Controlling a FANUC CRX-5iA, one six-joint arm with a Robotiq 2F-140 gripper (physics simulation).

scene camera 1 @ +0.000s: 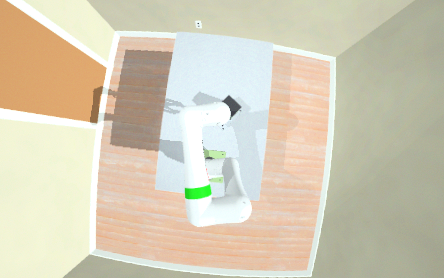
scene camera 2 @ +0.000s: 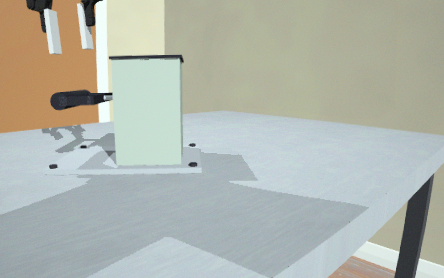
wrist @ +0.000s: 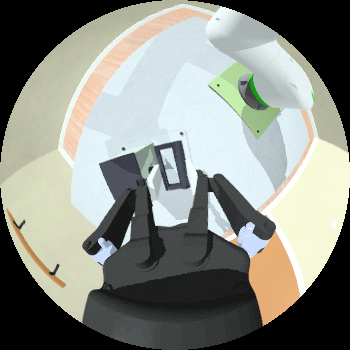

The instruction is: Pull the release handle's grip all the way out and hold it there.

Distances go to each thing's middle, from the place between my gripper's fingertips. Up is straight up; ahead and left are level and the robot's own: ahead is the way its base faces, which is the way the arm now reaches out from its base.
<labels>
Now: hand 18 cm above the base plate (wrist: 179, 134), 9 cm short of it and 2 cm to the left of it.
</labels>
